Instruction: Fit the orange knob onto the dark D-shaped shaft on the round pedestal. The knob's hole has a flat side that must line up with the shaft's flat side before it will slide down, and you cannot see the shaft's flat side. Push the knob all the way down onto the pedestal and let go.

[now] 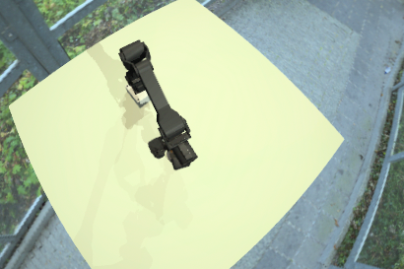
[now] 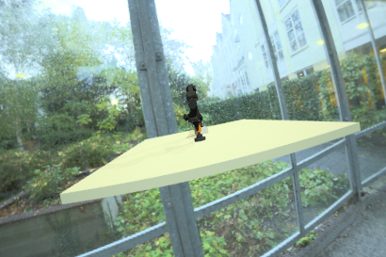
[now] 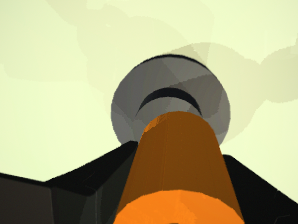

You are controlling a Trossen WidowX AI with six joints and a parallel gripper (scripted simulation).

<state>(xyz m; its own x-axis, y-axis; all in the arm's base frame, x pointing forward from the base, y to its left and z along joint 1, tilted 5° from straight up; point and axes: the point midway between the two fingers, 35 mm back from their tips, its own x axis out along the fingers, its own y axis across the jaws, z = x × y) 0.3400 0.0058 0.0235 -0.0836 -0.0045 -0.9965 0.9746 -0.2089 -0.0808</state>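
The orange knob is 20 mm above my gripper tip. Also, from my gripper tip: pedestal: 10 mm ahead, 40 mm below.
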